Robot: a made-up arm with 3 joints.
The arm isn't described. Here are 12 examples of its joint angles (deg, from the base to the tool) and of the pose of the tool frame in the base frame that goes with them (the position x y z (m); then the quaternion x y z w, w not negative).
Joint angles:
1: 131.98 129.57 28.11
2: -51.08 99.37 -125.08
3: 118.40 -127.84 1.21
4: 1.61 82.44 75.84
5: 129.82 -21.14 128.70
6: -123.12 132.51 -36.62
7: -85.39 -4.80 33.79
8: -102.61 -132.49 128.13
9: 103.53 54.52 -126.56
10: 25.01 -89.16 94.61
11: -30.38 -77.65 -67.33
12: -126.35 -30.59 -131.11
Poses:
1: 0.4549 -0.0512 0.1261 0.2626 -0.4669 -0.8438 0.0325
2: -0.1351 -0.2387 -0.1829 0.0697 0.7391 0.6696 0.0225
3: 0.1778 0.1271 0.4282 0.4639 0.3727 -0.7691 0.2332
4: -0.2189 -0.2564 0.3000 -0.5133 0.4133 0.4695 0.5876
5: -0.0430 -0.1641 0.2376 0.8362 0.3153 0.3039 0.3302
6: 0.1037 -0.1464 -0.4136 0.3026 0.4731 0.8244 0.0708
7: 0.1046 -0.3068 -0.3073 -0.1674 -0.6572 0.2406 0.6944
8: 0.0090 0.1087 -0.0698 0.0325 0.6521 -0.5389 0.5323
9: -0.0636 -0.1485 0.3327 -0.7511 0.0608 -0.3296 0.5687
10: -0.2415 0.0488 -0.0507 0.5780 -0.3991 0.4080 0.5832
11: -0.3635 0.0531 -0.1470 0.6167 0.1655 -0.2801 0.7168
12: 0.1872 0.0589 -0.1207 0.8329 -0.2478 -0.2988 0.3944
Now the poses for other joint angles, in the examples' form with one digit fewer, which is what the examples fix.
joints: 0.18 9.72 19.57
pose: -0.382 -0.318 -0.026 -0.083 0.016 0.169 0.982
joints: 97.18 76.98 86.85
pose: 0.238 -0.274 0.217 0.105 0.709 0.695 0.055
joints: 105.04 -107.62 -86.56
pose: 0.216 0.027 0.377 -0.036 -0.678 0.713 0.178
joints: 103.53 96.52 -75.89
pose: 0.095 -0.230 0.434 -0.686 0.128 0.209 0.685
